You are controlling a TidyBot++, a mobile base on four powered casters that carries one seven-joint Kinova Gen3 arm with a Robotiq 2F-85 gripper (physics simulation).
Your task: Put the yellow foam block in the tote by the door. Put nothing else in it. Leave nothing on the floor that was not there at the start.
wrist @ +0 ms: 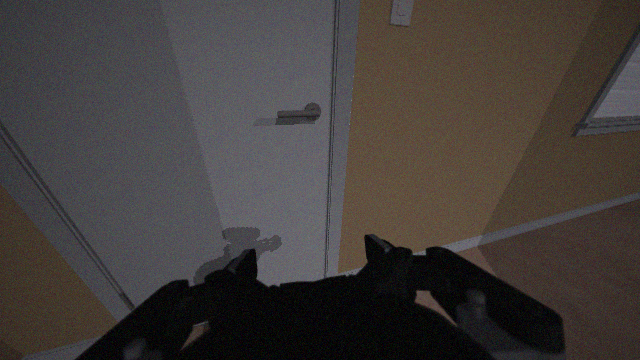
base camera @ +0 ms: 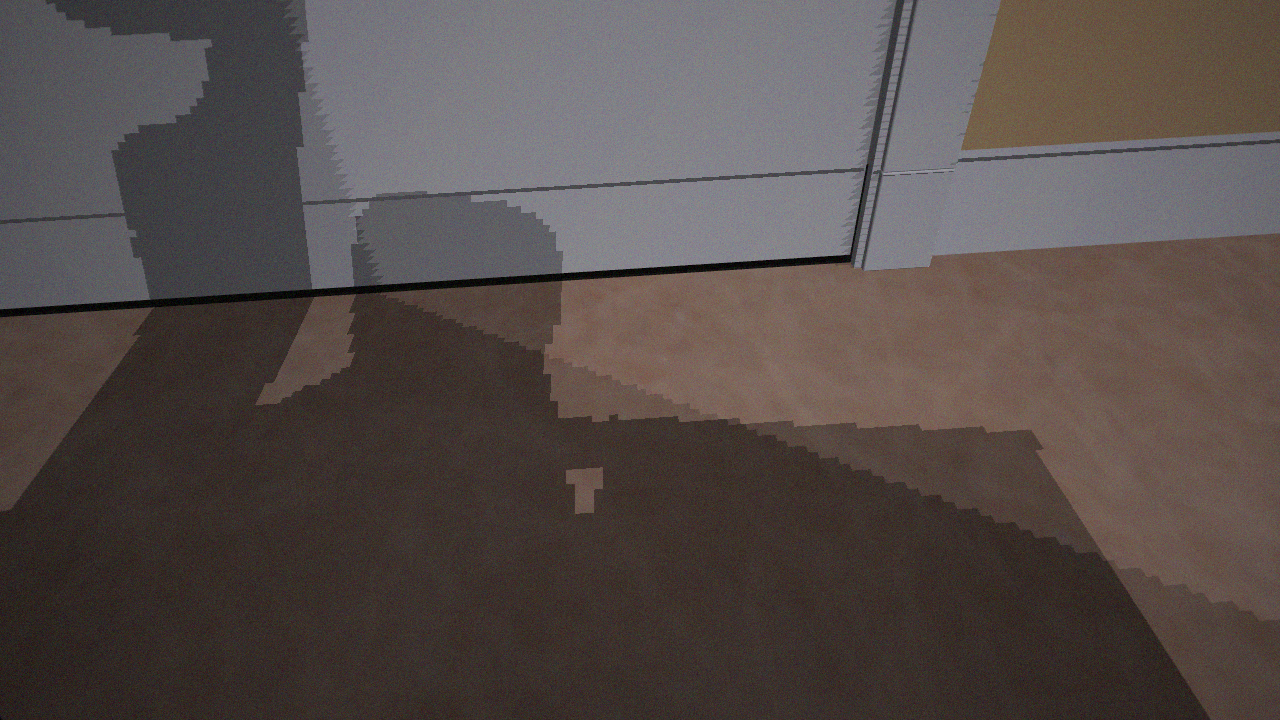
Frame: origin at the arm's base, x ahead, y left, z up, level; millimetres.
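Where they show: gripper, fingertip midpoint: (wrist: pixel 312 253).
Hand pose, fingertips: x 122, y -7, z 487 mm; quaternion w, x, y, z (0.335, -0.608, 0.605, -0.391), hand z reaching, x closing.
Note:
Each offset is from my fingertips to the top centre of the thing. "pt": to the spot under its first point. Level surfaces: height alone.
My gripper (wrist: pixel 312 253) is open in the wrist view, its two dark fingertips wide apart with no object between them. It is in front of the lower part of a white door (wrist: pixel 270 170) (base camera: pixel 590 98). The yellow foam block does not show in either view. The tote does not show in either view. The gripper's dark body hides the bottom middle of the wrist view.
The door has a lever handle @(pt 459 mm ahead, 12 mm right, 40 mm up) (wrist: pixel 298 114) at its right side. A yellow wall (wrist: pixel 425 125) (base camera: pixel 1136 71) with a light switch @(pt 568 mm ahead, 327 mm right, 308 mm up) (wrist: pixel 401 12) stands right of the door frame (wrist: pixel 345 125) (base camera: pixel 930 116). A window @(pt 786 mm ahead, 1796 mm right, 88 mm up) (wrist: pixel 617 95) is at far right. Shadows cross the brown floor @(883 mm down) (base camera: pixel 895 349).

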